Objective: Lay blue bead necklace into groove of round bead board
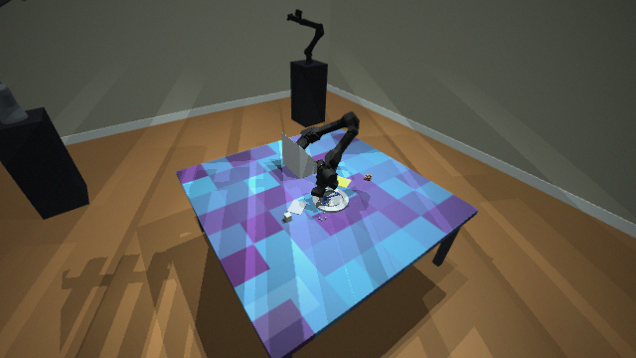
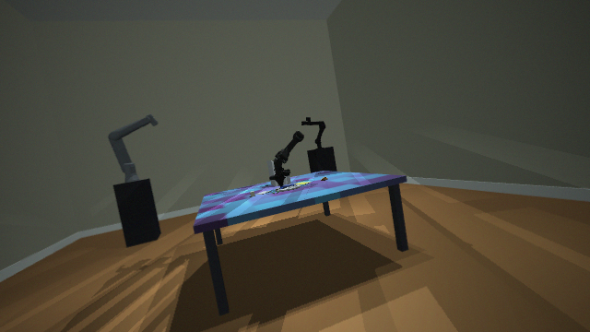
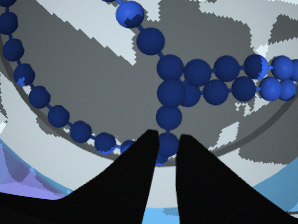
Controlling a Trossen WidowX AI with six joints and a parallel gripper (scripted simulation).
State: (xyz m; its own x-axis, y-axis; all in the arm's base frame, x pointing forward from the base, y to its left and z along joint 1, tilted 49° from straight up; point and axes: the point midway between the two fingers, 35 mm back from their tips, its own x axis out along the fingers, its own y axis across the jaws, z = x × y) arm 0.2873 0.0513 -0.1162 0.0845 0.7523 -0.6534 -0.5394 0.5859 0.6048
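My gripper tip is 4 cm to the right of the round white bead board, 4 cm short of it and 1 cm above it. The rest, counted from my gripper tip: cream cube: 24 cm to the right, 2 cm ahead; yellow patch: 20 cm to the left, 6 cm behind, 2 cm below; flat grey square: 14 cm to the right, 3 cm behind, 2 cm below.
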